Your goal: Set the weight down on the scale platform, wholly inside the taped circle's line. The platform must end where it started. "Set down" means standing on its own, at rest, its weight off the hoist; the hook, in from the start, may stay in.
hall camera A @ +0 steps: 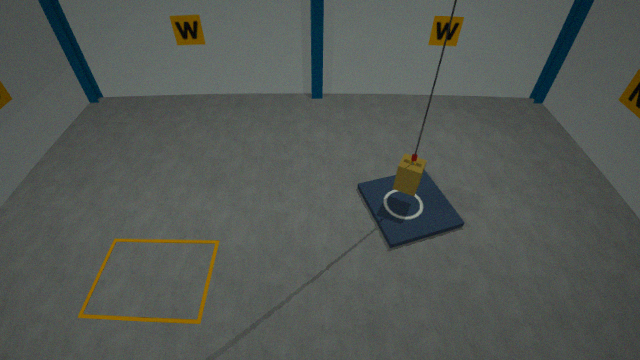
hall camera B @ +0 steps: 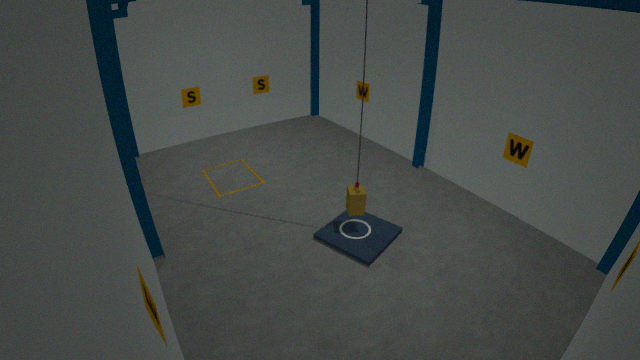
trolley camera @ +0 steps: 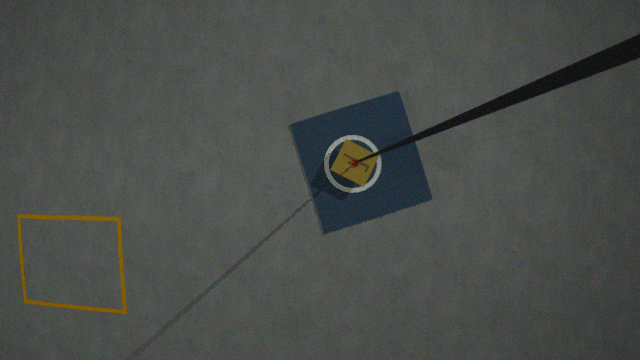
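Note:
The yellow weight (hall camera A: 409, 177) (hall camera B: 356, 201) (trolley camera: 342, 162) hangs upright on the red hook (hall camera A: 414, 157) (hall camera B: 357, 185) (trolley camera: 355, 162), which is in at its top. The weight is above the dark blue scale platform (hall camera A: 435, 220) (hall camera B: 380, 242) (trolley camera: 400, 185), with a gap under it; its shadow falls on the platform towards one edge. The white taped circle (hall camera A: 404, 218) (hall camera B: 355, 237) (trolley camera: 353, 190) is on the platform. In the trolley view the weight covers much of the circle's inside, and its right corner overlaps the line.
The chain (hall camera A: 431, 95) (hall camera B: 361, 120) (trolley camera: 500, 102) runs up from the hook. A yellow taped outline (hall camera A: 167, 241) (hall camera B: 222, 165) (trolley camera: 70, 217) is on the floor, away from the platform. Walls with blue columns (hall camera A: 317, 50) (hall camera B: 427, 90) stand around the floor.

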